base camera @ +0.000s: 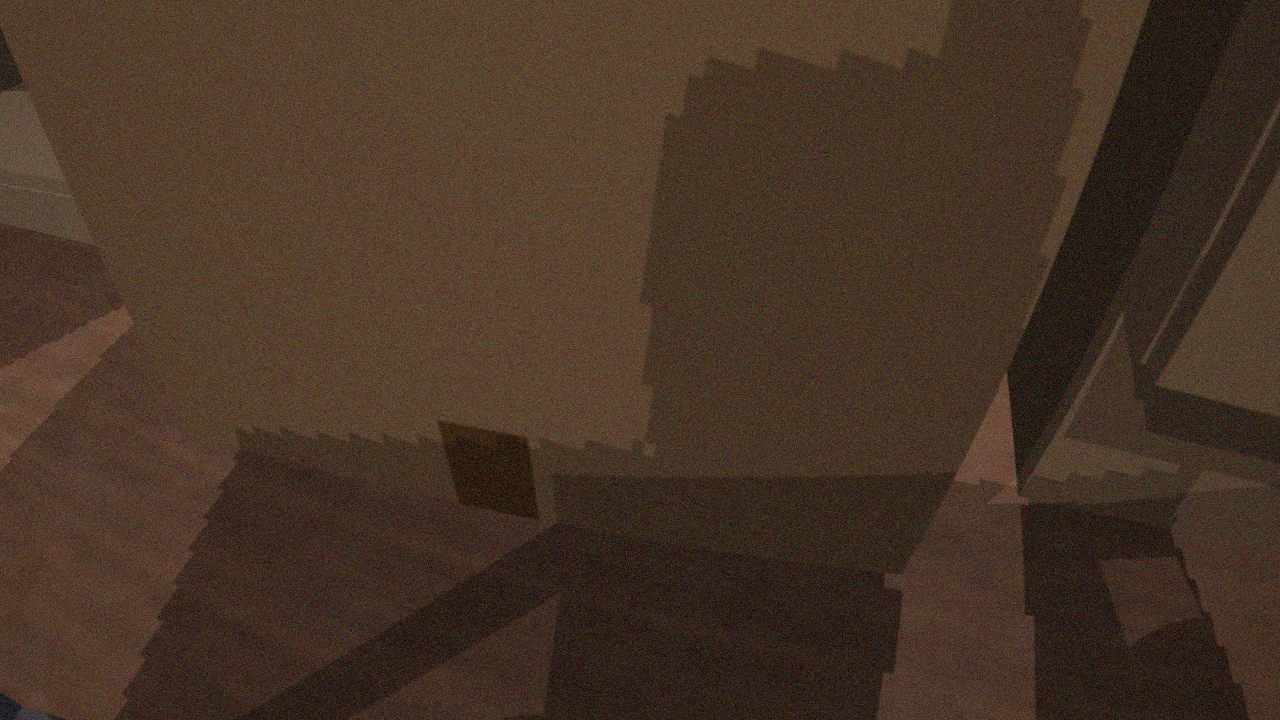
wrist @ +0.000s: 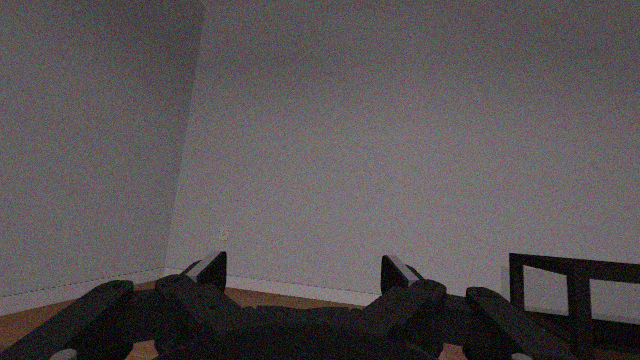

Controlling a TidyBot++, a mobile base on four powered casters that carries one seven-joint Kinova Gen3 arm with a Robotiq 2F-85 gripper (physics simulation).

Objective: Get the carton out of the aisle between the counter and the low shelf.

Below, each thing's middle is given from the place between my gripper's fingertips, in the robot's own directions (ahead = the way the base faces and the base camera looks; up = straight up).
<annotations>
I see the tan cardboard carton (base camera: 749, 283) 300 mm below my hand, 240 mm behind it and 60 mm to the left of it.
</annotations>
